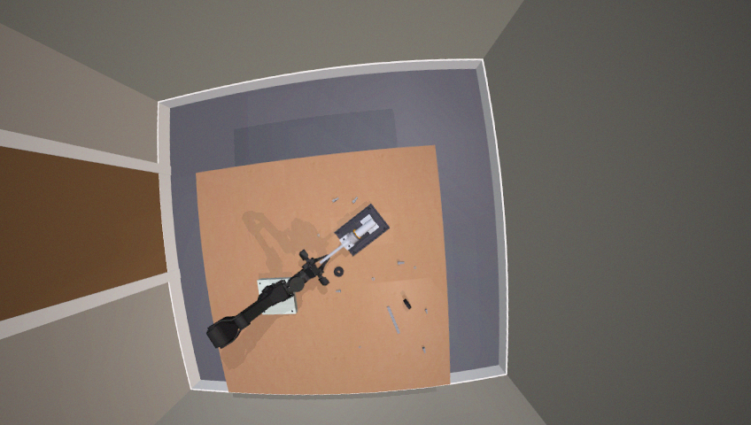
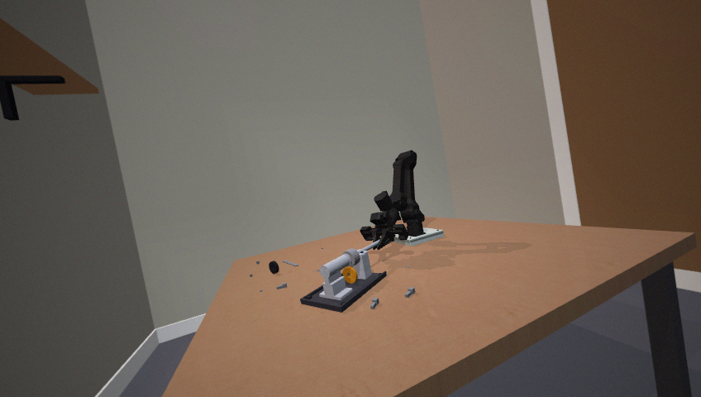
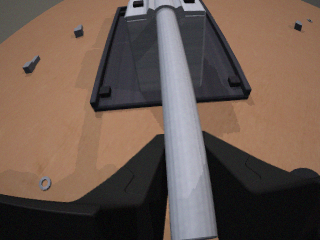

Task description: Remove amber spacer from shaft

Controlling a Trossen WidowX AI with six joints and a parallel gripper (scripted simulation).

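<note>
My gripper tip is 5 cm short of the grey steel shaft, 3 cm to the right of it and 2 cm below it. From my gripper tip the other things lie so: black disc 35 cm ahead, 28 cm to the right, 4 cm below; amber spacer 14 cm ahead, 9 cm to the left, 3 cm below; thin grey strip 37 cm to the right, 28 cm ahead, 6 cm below.
</note>
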